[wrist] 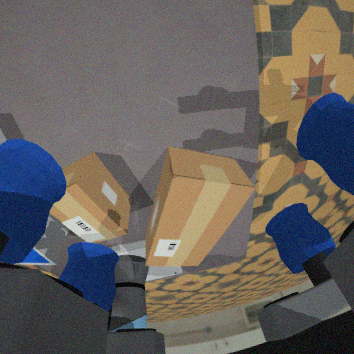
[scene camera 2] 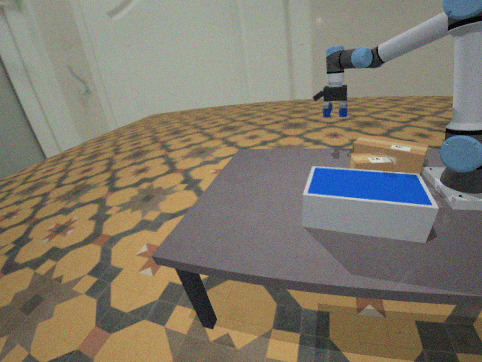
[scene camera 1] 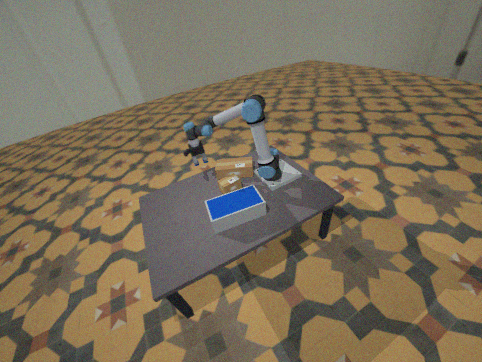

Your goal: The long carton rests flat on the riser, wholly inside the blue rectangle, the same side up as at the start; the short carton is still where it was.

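Frame: origin at the arm's base, x left, y back, z up, level; centimetres.
Where they show: hand, tool point: (wrist: 190, 207) (scene camera 2: 335, 113) (scene camera 1: 199, 158); arm's base, link origin: (wrist: 127, 264) (scene camera 2: 461, 183).
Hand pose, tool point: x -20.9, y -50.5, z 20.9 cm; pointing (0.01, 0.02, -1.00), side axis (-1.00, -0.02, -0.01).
Observation:
Each offset is from my tool point to the top centre of the thing. Level surfaces: height alone.
The long carton @(dx -1.4, dy +26.0, dz -14.1 cm) (scene camera 1: 245, 171) (scene camera 2: 411, 159) (wrist: 197, 205) lies on the table at the back, tape and white label upward. The short carton @(dx +18.1, dy +15.8, dz -14.1 cm) (scene camera 1: 230, 185) (scene camera 2: 358, 161) (wrist: 95, 192) sits beside it, between it and the riser. The grey riser @(dx +44.0, dy +12.5, dz -12.3 cm) (scene camera 1: 241, 220) (scene camera 2: 365, 220) stands in front with the blue rectangle @(dx +44.0, dy +12.5, dz -12.3 cm) (scene camera 1: 235, 202) (scene camera 2: 370, 186) on its top, bare. My gripper (scene camera 1: 201, 163) (scene camera 2: 335, 112) (wrist: 187, 215) hangs in the air, to the left of the long carton in both scene views, its blue cups touching nothing. It is open and holds nothing.
The dark table @(dz -24.3 cm) (scene camera 1: 182, 240) (scene camera 2: 240, 210) (wrist: 120, 75) carries both cartons and the riser. The arm's white base plate (scene camera 1: 291, 175) stands at the right, close to the long carton. The table's back edge runs behind the long carton, with patterned floor beyond.

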